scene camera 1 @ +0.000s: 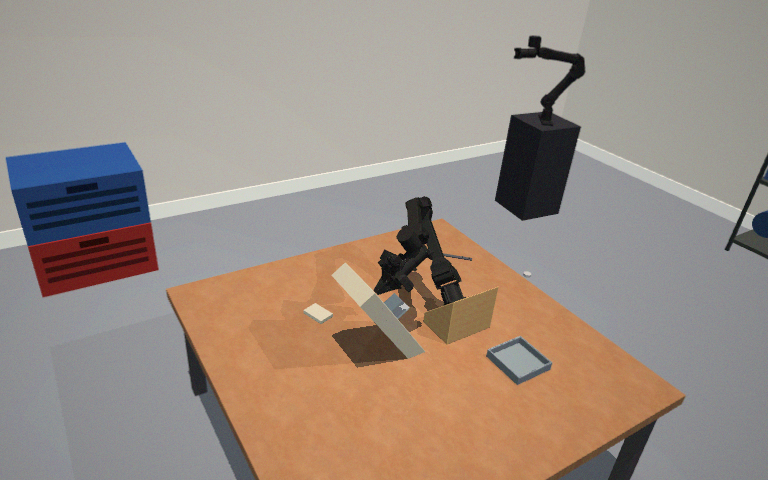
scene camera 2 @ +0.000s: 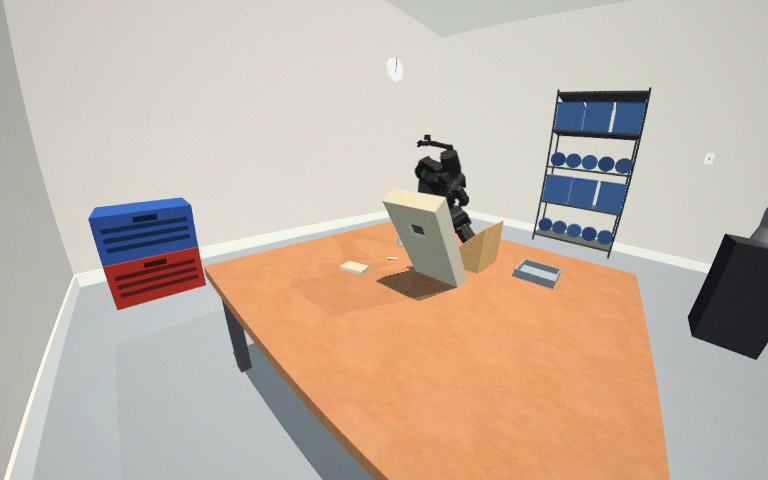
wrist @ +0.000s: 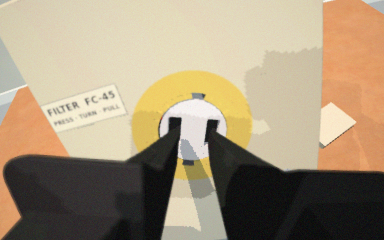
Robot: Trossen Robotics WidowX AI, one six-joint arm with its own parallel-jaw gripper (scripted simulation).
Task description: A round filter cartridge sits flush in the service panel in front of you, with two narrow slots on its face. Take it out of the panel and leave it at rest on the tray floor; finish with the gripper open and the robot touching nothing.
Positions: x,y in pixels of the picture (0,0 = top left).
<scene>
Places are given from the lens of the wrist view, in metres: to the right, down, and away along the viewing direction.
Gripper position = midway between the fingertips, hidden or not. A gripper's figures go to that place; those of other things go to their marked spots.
my gripper [wrist: 193,136]: 0.00, 0.01, 0.11
round white filter cartridge [wrist: 195,118]: 0.00, 0.00, 0.11
beige service panel [wrist: 103,82]: -0.05, -0.02, 0.10
</scene>
